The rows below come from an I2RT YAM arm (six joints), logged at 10 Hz.
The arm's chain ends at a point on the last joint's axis. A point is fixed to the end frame.
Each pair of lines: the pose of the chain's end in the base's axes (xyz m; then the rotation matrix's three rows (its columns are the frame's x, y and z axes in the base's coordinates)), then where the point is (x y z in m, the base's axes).
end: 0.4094 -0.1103 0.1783; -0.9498 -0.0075 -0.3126; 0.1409 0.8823 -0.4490; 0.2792 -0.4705 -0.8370
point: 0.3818 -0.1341 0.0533
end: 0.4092 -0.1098 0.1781; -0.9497 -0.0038 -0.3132; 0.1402 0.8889 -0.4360; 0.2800 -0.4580 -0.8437
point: 0.3816 -0.1318 0.0527
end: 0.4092 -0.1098 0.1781; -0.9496 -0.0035 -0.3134; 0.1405 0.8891 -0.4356; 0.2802 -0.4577 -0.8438
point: 0.3816 -0.1317 0.0527
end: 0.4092 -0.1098 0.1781; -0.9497 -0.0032 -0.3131; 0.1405 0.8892 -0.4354; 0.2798 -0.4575 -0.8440
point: 0.3817 -0.1317 0.0527
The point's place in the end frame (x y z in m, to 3 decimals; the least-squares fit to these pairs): -0.012 0.038 0.124
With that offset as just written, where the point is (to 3 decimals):
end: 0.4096 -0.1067 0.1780; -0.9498 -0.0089 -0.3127; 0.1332 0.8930 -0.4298; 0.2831 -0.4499 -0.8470
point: 0.382 -0.128 0.052
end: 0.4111 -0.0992 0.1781; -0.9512 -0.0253 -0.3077; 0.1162 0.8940 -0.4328; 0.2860 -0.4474 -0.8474
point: 0.383 -0.120 0.053
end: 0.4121 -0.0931 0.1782; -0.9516 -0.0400 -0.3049; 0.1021 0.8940 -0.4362; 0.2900 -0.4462 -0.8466
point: 0.384 -0.114 0.053
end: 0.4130 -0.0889 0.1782; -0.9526 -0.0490 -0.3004; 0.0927 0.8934 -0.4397; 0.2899 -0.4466 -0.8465
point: 0.385 -0.111 0.053
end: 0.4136 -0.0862 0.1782; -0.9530 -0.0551 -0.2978; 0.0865 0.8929 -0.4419; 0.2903 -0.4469 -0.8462
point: 0.386 -0.108 0.053
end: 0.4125 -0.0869 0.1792; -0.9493 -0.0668 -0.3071; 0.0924 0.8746 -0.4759; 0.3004 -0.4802 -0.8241
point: 0.383 -0.114 0.055
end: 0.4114 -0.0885 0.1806; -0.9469 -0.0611 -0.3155; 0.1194 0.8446 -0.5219; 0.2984 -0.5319 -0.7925
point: 0.381 -0.123 0.059
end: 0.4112 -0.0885 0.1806; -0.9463 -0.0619 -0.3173; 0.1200 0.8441 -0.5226; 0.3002 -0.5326 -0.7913
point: 0.381 -0.123 0.059
